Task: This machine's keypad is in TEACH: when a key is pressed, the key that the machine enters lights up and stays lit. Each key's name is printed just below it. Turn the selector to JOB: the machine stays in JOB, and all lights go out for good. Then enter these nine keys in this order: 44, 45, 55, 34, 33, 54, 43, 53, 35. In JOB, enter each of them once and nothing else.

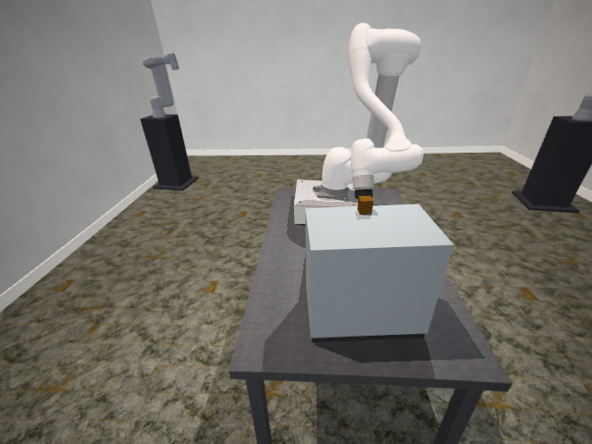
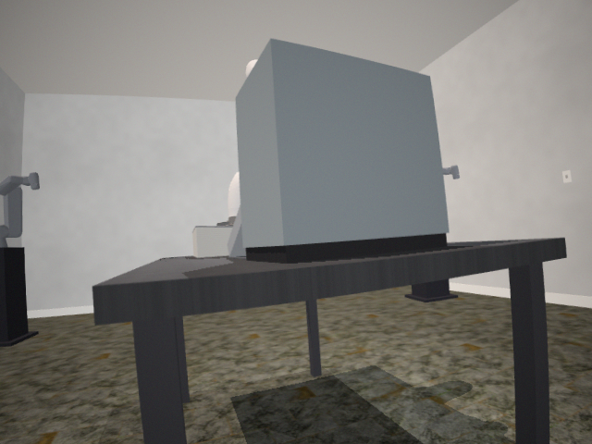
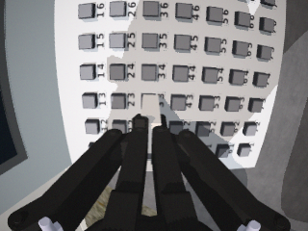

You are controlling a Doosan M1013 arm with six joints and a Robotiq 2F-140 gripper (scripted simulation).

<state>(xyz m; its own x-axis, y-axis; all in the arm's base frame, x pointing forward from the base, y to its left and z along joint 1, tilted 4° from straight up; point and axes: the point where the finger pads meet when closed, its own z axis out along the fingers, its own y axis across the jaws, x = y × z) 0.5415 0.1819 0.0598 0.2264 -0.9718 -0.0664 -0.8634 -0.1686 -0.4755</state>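
Now: hand 3 cm past the key, 4 cm to the left of it and 7 cm above it. From my hand the other things lie so: black selector knob (4 cm ahead, 20 cm to the right, 5 cm below); white keypad panel (4 cm ahead, 8 cm to the right, 9 cm below).
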